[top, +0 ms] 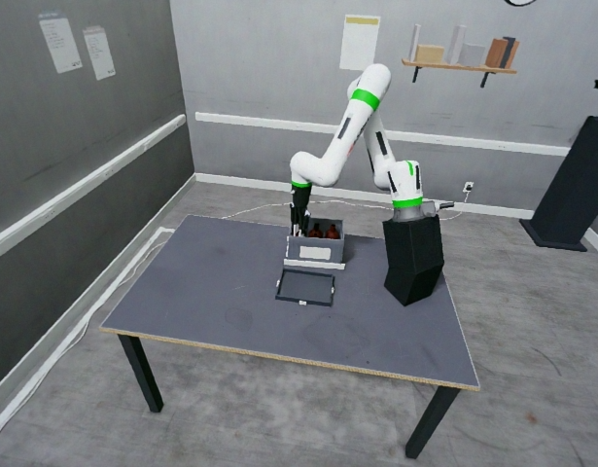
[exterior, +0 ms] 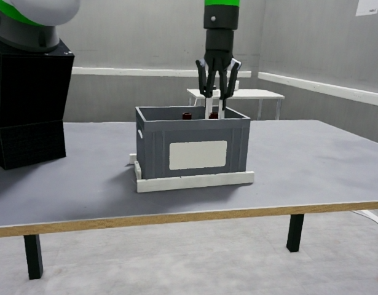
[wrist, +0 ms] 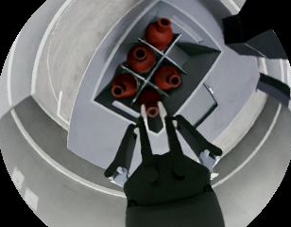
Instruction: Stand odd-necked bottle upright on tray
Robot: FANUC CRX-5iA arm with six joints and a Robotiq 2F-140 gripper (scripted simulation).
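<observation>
Right now my hand is 9 cm past the grey crate, 9 cm above it and 5 cm to the left of it. Round my hand: dark tray: 21 cm to the left, 16 cm below, 7 cm behind.
</observation>
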